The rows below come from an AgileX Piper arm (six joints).
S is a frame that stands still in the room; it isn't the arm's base.
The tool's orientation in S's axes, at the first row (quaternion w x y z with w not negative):
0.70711 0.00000 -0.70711 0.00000
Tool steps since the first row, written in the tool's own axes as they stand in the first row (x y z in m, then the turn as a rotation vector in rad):
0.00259 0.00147 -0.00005 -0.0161 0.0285 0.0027
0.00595 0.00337 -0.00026 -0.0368 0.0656 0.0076
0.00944 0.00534 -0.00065 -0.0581 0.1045 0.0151
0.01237 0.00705 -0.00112 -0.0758 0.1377 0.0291
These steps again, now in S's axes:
0.00005 0.00147 0.00259 -0.0027 0.0285 -0.0161
0.00026 0.00337 0.00595 -0.0076 0.0656 -0.0368
0.00065 0.00534 0.00944 -0.0151 0.1045 -0.0581
0.00112 0.00705 0.01237 -0.0291 0.1377 -0.0758

